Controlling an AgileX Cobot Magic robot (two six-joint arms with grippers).
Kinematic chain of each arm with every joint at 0, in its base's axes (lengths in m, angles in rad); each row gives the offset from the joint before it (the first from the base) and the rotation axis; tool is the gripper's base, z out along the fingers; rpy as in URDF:
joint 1: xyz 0 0 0.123 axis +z
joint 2: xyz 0 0 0 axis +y
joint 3: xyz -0.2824 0 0.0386 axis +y
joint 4: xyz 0.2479 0 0.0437 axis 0.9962 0 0.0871
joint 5: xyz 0 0 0 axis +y
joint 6: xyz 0.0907 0 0.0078 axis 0.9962 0 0.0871
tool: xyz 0 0 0 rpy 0 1.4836 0
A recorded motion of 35 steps. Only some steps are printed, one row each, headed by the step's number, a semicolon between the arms.
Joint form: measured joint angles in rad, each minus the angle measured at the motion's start. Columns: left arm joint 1, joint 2, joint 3, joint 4, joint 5, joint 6; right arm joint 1, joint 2, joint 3, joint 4, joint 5, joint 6.
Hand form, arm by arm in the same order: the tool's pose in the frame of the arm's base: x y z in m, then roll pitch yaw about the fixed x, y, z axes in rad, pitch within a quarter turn. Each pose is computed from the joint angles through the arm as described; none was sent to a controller.
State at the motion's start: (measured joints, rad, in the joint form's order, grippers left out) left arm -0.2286 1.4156 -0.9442 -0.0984 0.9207 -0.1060; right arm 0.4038 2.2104 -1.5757 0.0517 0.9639 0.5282
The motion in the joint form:
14: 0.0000 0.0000 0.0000 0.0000 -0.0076 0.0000; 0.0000 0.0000 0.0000 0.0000 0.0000 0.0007
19: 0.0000 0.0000 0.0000 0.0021 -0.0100 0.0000; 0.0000 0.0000 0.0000 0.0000 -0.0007 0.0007
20: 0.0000 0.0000 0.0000 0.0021 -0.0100 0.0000; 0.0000 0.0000 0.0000 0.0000 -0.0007 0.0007
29: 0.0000 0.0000 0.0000 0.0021 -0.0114 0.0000; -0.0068 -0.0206 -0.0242 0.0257 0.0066 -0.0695
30: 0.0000 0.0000 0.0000 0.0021 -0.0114 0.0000; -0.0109 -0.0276 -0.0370 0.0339 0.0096 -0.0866
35: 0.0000 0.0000 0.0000 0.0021 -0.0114 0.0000; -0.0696 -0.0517 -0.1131 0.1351 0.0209 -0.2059
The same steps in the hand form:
14: 0.2514 -0.0658 0.2470 -3.0183 0.2591 3.0845; 0.3943 0.1727 0.1239 3.0738 0.0284 2.9873
19: 0.2517 -0.0657 0.2470 -3.0200 0.2618 3.0835; 0.3943 0.1727 0.1239 3.0734 0.0290 2.9873
20: 0.2517 -0.0657 0.2470 -3.0200 0.2618 3.0835; 0.3943 0.1727 0.1239 3.0734 0.0290 2.9873
29: 0.2518 -0.0657 0.2470 -3.0198 0.2632 3.0837; 0.3984 0.1733 0.1386 3.0380 0.0561 3.0364
30: 0.2518 -0.0657 0.2470 -3.0198 0.2632 3.0837; 0.4008 0.1731 0.1448 3.0246 0.0692 3.0447
35: 0.2518 -0.0657 0.2470 -3.0198 0.2632 3.0837; 0.4189 0.1604 0.1753 2.9132 0.1288 3.0511

